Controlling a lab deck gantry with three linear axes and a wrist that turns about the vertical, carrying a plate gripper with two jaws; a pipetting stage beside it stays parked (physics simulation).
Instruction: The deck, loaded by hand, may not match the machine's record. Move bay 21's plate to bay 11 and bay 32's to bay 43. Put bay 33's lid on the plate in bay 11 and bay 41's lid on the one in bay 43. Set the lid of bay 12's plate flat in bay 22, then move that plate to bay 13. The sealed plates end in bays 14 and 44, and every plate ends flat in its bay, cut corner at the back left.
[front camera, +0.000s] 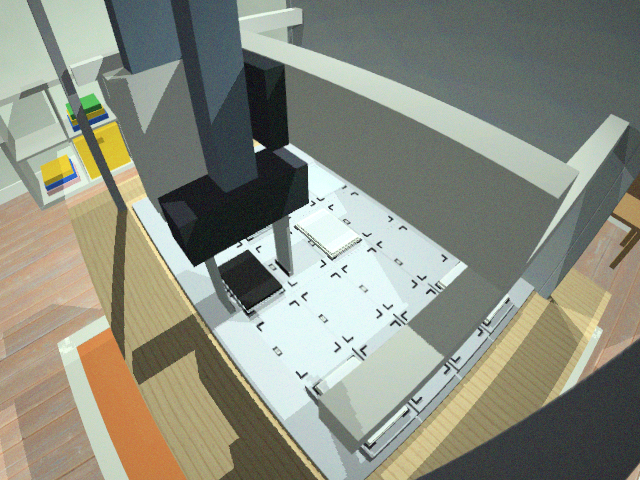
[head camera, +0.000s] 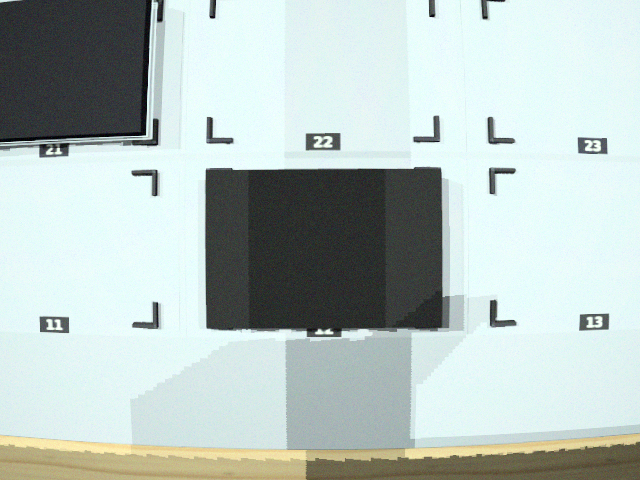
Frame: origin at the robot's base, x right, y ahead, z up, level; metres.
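Where they show: gripper, fingertip midpoint: (front camera: 256, 286).
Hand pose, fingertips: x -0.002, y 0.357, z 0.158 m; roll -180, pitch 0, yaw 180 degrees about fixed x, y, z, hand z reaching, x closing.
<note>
Things, the pixels of their top centre, and the offset from my fingertips.
- white plate, middle of its top: (front camera: 327, 229) dx -0.255, dy -0.129, dz -0.143 m
- pale sheet-like lid, middle of its top: (front camera: 317, 179) dx -0.362, dy -0.293, dz -0.150 m
My gripper (front camera: 258, 291) is open over bay 12, one jaw on each side of the dark plate (front camera: 250, 281) (head camera: 323, 248). That plate lies flat in bay 12; whether its lid is on is hard to tell. Another dark plate (head camera: 72, 72) with a pale rim is in bay 21 in the head view; the gripper body mostly hides it in the front view. A white plate (front camera: 328, 231) lies in bay 32. A pale sheet-like lid (front camera: 323, 183) lies at bay 41. Pale plates (front camera: 338, 373) (front camera: 452, 275) show partly at bays 14 and 44. No lid shows in bay 33.
A grey beam (front camera: 382, 384) crosses over the right end of the deck and hides part of it. More pale flat pieces (front camera: 388, 426) (front camera: 498, 310) lie beyond it. A tall grey panel (front camera: 372, 149) stands along the back. Corner brackets mark the bays.
</note>
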